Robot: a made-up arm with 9 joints. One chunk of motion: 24 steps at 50 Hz.
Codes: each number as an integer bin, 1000 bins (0 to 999) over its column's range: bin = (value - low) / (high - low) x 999, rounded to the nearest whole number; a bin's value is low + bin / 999 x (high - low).
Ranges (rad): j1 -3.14..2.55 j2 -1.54..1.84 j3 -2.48..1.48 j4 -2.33..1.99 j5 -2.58..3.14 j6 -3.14..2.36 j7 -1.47..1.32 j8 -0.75..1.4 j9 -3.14..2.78
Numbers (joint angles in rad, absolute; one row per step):
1: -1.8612 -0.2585 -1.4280 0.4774 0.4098 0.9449 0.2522 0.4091 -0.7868
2: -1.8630 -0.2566 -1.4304 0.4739 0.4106 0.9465 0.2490 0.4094 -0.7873
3: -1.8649 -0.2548 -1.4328 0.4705 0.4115 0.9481 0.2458 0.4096 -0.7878
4: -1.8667 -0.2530 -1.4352 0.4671 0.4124 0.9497 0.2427 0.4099 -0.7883
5: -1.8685 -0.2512 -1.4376 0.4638 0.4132 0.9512 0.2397 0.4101 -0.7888
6: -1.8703 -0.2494 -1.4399 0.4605 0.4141 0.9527 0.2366 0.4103 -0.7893
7: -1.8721 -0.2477 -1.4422 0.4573 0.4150 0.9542 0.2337 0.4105 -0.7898
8: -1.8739 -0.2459 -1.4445 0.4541 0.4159 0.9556 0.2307 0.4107 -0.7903
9: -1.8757 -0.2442 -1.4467 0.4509 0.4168 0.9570 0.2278 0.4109 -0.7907
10: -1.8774 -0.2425 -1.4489 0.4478 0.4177 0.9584 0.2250 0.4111 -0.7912
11: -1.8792 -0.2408 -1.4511 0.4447 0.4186 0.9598 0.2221 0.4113 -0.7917
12: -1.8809 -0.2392 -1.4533 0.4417 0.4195 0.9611 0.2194 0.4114 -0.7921
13: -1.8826 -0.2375 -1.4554 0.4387 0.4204 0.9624 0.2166 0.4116 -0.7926
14: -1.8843 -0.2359 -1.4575 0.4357 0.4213 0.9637 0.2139 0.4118 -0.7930
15: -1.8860 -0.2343 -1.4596 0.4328 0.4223 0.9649 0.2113 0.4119 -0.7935
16: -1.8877 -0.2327 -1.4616 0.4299 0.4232 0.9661 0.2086 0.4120 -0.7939
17: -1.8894 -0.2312 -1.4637 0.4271 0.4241 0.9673 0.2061 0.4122 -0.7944
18: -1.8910 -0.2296 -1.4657 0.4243 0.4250 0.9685 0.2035 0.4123 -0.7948
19: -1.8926 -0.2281 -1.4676 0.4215 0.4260 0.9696 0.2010 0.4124 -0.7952
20: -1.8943 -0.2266 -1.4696 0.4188 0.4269 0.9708 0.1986 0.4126 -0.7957
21: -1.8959 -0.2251 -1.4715 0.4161 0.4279 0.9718 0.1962 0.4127 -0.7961
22: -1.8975 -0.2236 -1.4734 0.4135 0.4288 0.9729 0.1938 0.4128 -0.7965
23: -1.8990 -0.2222 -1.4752 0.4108 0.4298 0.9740 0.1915 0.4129 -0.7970
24: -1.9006 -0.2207 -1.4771 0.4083 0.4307 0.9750 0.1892 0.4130 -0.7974
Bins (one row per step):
1: 225 379 265 649 522 742 617 539 397
2: 224 379 265 648 522 742 616 539 397
3: 224 380 264 648 522 743 614 539 397
4: 224 380 264 647 523 743 613 539 397
5: 223 381 263 646 523 743 612 539 397
6: 223 381 262 645 523 743 611 539 397
7: 223 382 262 645 523 744 610 539 397
8: 222 382 261 644 523 744 609 539 397
9: 222 383 261 643 523 744 608 539 396
10: 222 383 260 642 524 744 607 540 396
11: 221 384 260 642 524 745 606 540 396
12: 221 384 259 641 524 745 605 540 396
13: 221 385 258 640 524 745 604 540 396
14: 220 385 258 640 524 745 603 540 396
15: 220 386 257 639 524 746 602 540 396
16: 220 386 257 638 525 746 601 540 396
17: 220 387 256 638 525 746 600 540 396
18: 219 387 256 637 525 746 599 540 396
19: 219 388 255 636 525 746 598 540 396
20: 219 388 255 636 525 747 597 540 396
21: 218 389 254 635 525 747 597 540 396
22: 218 389 254 634 525 747 596 540 395
23: 218 389 253 634 526 747 595 540 395
24: 218 390 253 633 526 747 594 540 395

